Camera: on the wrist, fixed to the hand. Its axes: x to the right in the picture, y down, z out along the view.
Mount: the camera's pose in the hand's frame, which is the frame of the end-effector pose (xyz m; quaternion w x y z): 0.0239 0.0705 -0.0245 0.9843 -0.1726 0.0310 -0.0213
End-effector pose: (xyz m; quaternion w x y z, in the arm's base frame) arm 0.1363 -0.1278 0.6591 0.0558 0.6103 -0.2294 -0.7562
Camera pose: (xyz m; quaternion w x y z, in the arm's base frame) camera 0.1398 -0.2060 0.6632 0.1513 0.6194 -0.0805 -0.7662
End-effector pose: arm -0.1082 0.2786 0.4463 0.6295 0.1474 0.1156 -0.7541
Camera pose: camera -0.0409 0.2528 0.4155 0.6254 0.0573 0.2666 -0.7311
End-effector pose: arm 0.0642 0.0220 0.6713 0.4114 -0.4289 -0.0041 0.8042
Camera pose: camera 0.0278 -0.0172 0.6141 0.3482 -0.5180 -0.1392 0.7688
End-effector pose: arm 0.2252 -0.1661 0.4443 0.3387 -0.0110 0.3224 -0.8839
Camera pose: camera 0.2427 -0.2065 0.3794 0.3026 -0.0488 0.4801 -0.8219
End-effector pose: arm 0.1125 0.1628 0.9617 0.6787 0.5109 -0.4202 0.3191
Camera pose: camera 0.0683 0.2058 1.0100 0.7760 0.3848 -0.4367 0.2429
